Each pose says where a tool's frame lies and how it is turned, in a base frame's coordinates. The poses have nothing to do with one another.
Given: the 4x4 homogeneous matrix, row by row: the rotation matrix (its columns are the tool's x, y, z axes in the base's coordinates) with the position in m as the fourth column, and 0 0 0 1 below. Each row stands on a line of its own.
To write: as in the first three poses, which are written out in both.
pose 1, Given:
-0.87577 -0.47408 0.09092 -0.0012
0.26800 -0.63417 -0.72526 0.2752
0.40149 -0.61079 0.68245 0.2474
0 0 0 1
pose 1, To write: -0.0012 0.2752 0.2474 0.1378 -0.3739 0.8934 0.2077
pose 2, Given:
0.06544 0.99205 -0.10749 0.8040
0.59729 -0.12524 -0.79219 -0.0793
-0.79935 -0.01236 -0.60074 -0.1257
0 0 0 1
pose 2, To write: 0.8040 -0.0793 -0.1257 0.6692 0.5937 -0.3388 0.2913
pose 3, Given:
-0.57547 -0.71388 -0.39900 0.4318
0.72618 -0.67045 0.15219 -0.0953
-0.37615 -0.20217 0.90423 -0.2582
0 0 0 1
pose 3, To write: 0.4318 -0.0953 -0.2582 -0.2184 -0.0141 0.8874 0.4057
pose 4, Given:
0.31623 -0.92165 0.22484 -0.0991
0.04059 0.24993 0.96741 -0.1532
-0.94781 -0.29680 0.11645 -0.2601
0 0 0 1
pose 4, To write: -0.0991 -0.1532 -0.2601 -0.4873 0.4520 0.3709 0.6486
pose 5, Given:
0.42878 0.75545 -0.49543 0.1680
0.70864 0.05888 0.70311 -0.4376
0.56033 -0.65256 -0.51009 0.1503
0 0 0 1
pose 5, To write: 0.1680 -0.4376 0.1503 -0.6856 -0.5339 -0.0237 0.4944
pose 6, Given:
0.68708 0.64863 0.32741 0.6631
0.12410 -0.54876 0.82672 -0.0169
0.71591 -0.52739 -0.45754 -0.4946
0 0 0 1
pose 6, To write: 0.6631 -0.0169 -0.4946 -0.8206 -0.2354 -0.3179 0.4125
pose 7, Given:
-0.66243 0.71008 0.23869 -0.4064
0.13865 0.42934 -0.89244 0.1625
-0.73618 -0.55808 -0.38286 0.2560
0 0 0 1
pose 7, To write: -0.4064 0.1625 0.2560 0.2698 0.7865 -0.4610 0.3099
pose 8, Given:
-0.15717 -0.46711 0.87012 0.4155
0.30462 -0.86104 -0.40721 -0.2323
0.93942 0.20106 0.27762 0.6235
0 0 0 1
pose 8, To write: 0.4155 -0.2323 0.6235 0.5971 -0.0680 0.7576 0.2547
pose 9, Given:
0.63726 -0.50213 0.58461 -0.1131
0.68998 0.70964 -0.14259 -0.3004
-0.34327 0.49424 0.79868 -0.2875
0 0 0 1
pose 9, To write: -0.1131 -0.3004 -0.2875 0.1795 0.2616 0.3361 0.8868
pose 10, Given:
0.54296 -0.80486 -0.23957 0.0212
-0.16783 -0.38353 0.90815 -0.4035
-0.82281 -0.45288 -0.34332 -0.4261
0 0 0 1
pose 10, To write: 0.0212 -0.4035 -0.4261 -0.7533 0.3228 0.3526 0.4517
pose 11, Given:
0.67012 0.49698 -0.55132 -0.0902
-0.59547 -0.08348 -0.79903 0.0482
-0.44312 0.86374 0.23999 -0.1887
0 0 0 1
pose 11, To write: -0.0902 0.0482 -0.1887 0.6151 -0.0400 -0.4042 0.6758
